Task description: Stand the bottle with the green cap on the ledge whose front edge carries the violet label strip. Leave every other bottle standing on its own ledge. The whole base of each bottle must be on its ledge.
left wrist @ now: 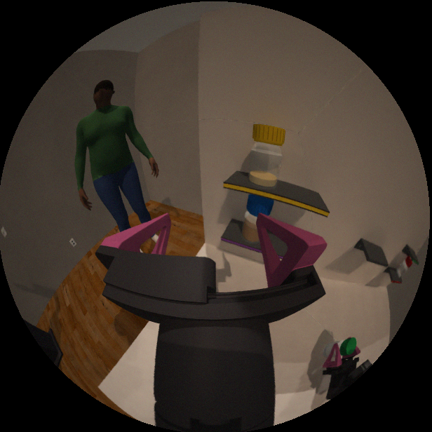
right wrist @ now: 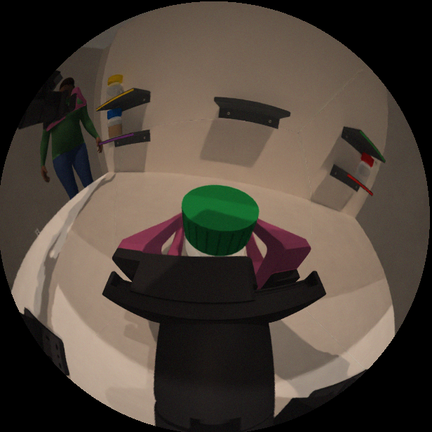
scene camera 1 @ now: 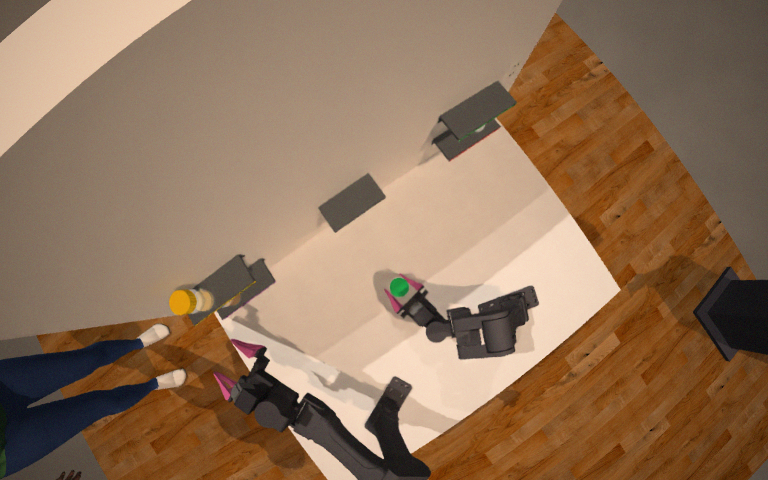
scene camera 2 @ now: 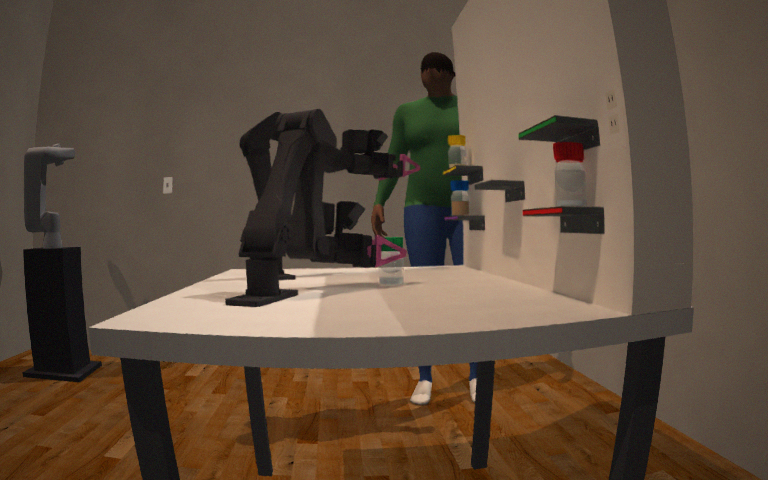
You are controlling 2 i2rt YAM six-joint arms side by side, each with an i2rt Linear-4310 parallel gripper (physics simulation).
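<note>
The green-capped bottle stands upright on the table. My right gripper is open around it, a finger on each side below the cap; its fingertips are partly hidden in the right wrist view. My left gripper is open and empty, in front of the ledges at picture left in scene camera 1. The violet-strip ledge holds a blue-capped bottle near one end, upright.
The yellow-strip ledge hangs directly above, holding a yellow-capped bottle. A red-capped bottle stands on the red-strip ledge, under the green-strip ledge. A middle ledge is bare.
</note>
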